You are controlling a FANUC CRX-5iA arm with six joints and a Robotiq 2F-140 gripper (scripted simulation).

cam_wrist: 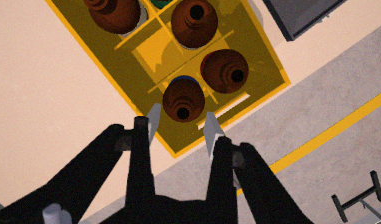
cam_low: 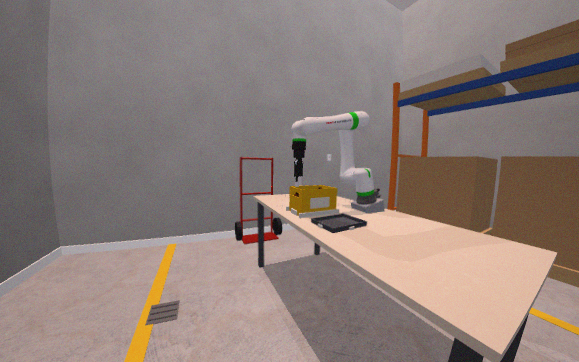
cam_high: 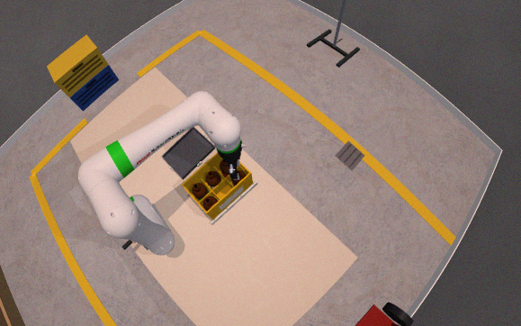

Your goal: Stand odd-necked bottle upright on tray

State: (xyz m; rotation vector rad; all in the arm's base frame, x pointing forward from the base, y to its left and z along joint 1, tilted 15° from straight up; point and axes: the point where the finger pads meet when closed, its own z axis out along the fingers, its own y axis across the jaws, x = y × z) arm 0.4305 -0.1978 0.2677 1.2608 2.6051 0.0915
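Now: the yellow crate 130 mm below my hand, 90 mm behind it and 60 mm to the left of it. Round my hand: dark tray (340 mm to the left, 200 mm below, 50 mm behind); brown bottle (120 mm below, 100 mm to the left, 80 mm behind).
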